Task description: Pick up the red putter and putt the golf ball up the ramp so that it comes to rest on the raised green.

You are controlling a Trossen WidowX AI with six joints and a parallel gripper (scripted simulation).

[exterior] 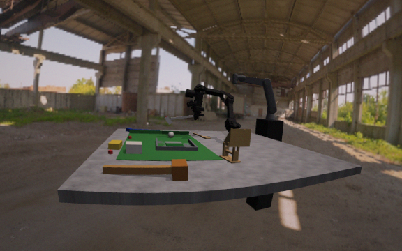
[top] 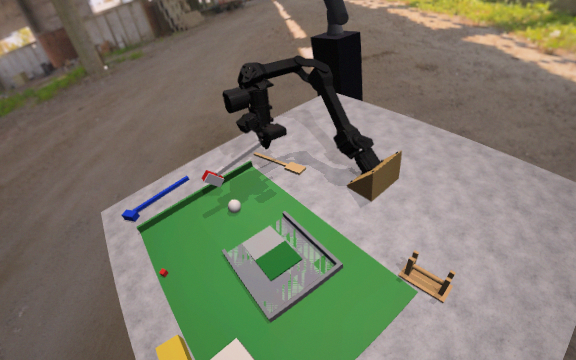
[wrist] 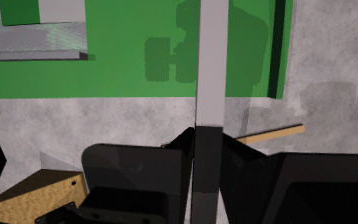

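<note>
Now: gripper tip 90 mm short of the red putter and 10 mm below it. Round my gripper tip: white golf ball 180 mm ahead, 40 mm to the left, 110 mm below; then blue putter 380 mm ahead, 260 mm to the right, 120 mm below; then wooden stand 600 mm to the left, 100 mm below.
</note>
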